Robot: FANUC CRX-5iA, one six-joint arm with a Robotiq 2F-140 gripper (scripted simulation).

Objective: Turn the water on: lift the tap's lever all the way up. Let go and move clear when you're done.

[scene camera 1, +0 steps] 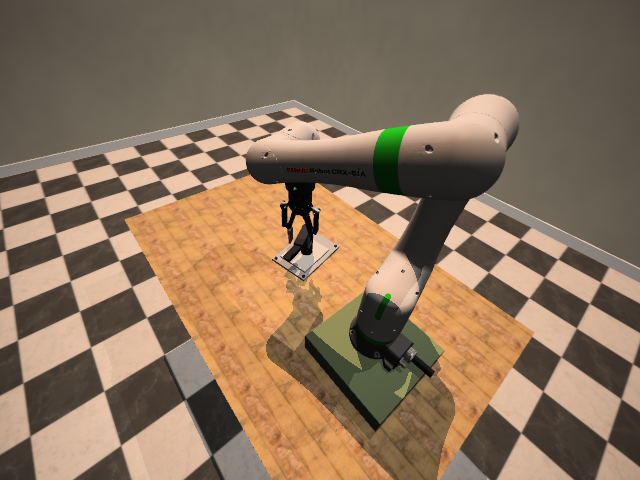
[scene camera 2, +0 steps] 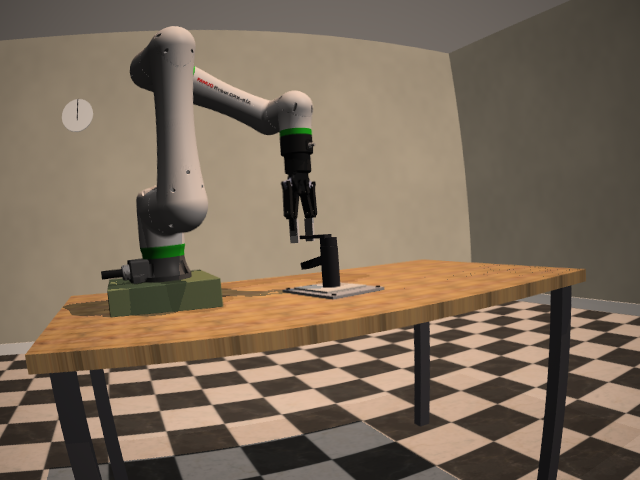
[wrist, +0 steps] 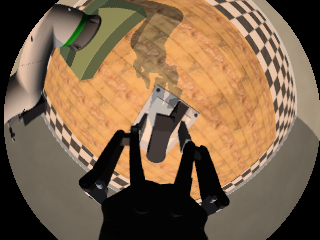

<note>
The pictures show: the gripper and a lever.
The gripper is seen too in scene camera 1 and in the wrist view.
</note>
